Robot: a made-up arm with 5 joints.
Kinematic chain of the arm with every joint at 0, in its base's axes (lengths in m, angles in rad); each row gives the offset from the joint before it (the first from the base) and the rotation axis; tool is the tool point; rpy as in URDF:
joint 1: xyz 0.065 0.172 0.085 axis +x
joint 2: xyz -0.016 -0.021 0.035 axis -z
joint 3: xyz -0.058 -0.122 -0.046 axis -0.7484 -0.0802 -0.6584
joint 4: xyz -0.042 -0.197 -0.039 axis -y
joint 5: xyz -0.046 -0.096 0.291 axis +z
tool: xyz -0.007 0.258 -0.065 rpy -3.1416 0 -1.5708
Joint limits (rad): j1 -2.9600..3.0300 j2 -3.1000..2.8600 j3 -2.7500..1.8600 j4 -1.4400..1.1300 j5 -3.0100..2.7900
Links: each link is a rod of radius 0.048 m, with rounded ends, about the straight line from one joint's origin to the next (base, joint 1, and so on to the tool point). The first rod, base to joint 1, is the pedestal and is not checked.
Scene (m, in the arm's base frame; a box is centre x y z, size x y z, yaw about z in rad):
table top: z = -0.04
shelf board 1: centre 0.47 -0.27 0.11 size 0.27 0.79 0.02 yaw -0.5
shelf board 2: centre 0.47 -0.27 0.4 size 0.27 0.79 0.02 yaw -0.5
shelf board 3: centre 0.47 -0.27 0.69 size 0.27 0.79 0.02 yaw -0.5
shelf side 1: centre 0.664 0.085 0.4 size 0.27 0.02 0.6 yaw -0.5
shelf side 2: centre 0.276 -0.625 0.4 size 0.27 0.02 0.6 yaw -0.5
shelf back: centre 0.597 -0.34 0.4 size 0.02 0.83 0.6 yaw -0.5
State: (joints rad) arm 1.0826 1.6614 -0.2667 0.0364 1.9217
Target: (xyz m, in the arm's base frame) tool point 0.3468 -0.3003 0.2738
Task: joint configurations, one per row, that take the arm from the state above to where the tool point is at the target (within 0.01 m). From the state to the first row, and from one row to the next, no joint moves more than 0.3 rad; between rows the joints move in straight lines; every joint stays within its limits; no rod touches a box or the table.
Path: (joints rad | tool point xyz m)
1: 1.3360 1.8595 0.0094 -0.1271 1.6701 | -0.2704 0.0711 0.5853
2: 1.5895 2.0576 0.2856 -0.2907 1.4185 | -0.0143 -0.1261 0.5102
3: 1.8429 2.2557 0.5617 -0.4542 1.1669 | 0.1622 -0.1994 0.2738
4: 1.9263 2.3779 0.5843 -0.3542 1.4079 | 0.2258 -0.2380 0.2879
5: 2.0096 2.5001 0.6068 -0.2542 1.6489 | 0.2881 -0.2718 0.2883
6: 2.0929 2.6223 0.6294 -0.1542 1.8899 | 0.3468 -0.3003 0.2738

